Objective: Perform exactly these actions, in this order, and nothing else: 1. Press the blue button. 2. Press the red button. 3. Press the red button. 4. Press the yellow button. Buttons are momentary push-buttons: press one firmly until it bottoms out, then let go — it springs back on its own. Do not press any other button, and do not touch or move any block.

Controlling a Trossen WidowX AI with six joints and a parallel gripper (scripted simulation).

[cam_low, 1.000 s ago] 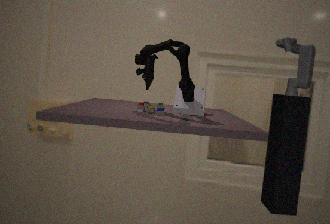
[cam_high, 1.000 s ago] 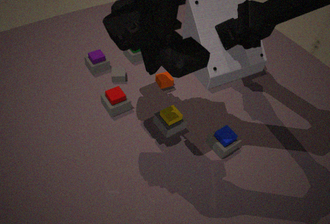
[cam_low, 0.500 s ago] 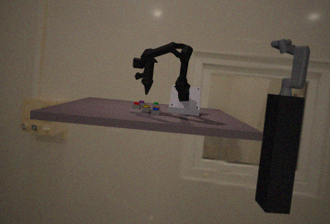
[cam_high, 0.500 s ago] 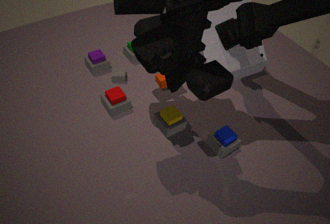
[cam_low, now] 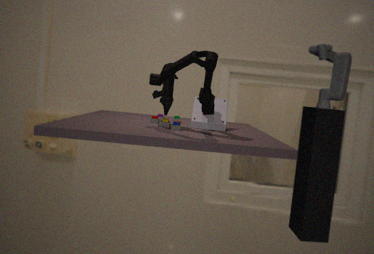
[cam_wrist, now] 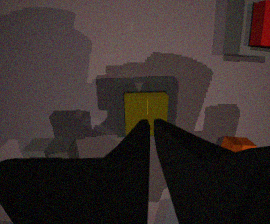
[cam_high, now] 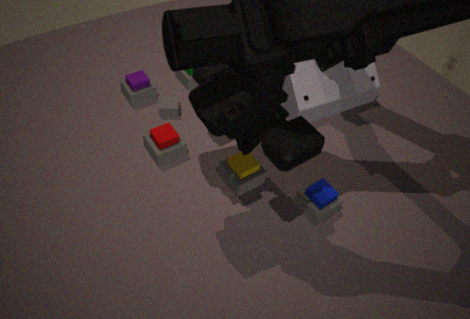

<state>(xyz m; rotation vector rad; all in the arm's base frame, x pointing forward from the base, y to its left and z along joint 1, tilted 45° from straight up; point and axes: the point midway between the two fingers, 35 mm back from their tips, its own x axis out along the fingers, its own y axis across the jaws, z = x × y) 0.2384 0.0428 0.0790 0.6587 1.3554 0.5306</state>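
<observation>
My gripper tip is now 3 cm above the yellow button. Round my gripper tip: red button: 10 cm to the right, 6 cm ahead, 3 cm below; then orange block: 11 cm to the right, 7 cm behind, 5 cm below; then blue button: 10 cm to the left, 6 cm behind, 3 cm below.
</observation>
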